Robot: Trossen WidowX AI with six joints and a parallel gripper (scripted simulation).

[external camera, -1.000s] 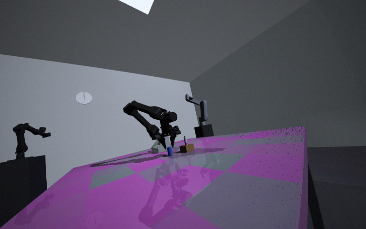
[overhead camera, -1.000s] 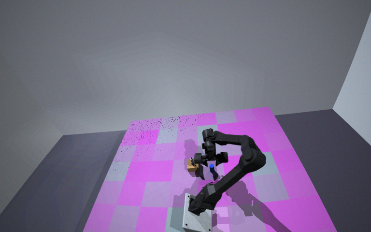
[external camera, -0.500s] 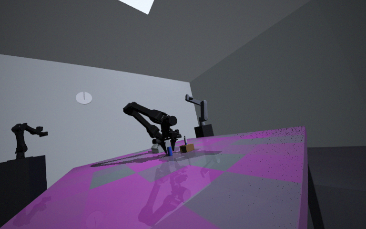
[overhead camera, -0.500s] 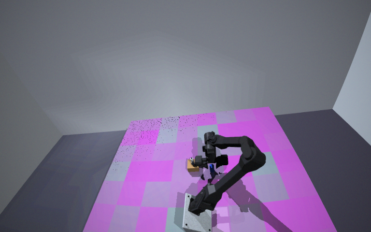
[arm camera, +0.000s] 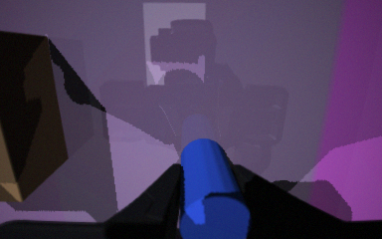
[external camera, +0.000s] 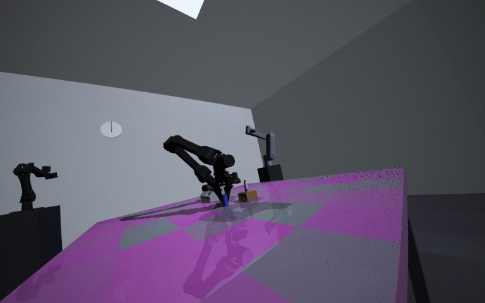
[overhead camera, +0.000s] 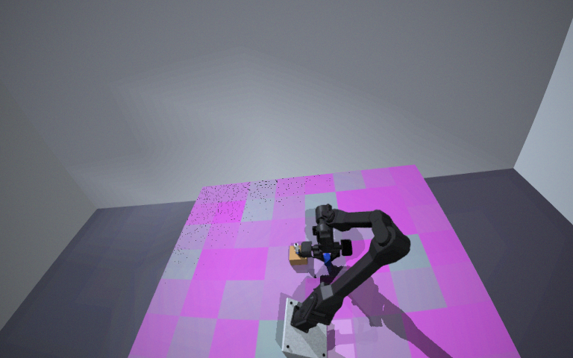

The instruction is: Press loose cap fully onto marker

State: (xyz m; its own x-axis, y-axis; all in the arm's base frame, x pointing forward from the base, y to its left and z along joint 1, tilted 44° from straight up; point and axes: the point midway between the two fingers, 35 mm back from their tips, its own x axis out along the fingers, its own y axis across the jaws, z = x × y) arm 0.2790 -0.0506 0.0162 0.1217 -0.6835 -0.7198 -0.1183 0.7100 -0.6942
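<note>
Right now my gripper tip is 120 mm to the right of the holder block and 20 mm short of it. From my gripper tip the other things lie so: blue cap: 10 mm above.
</note>
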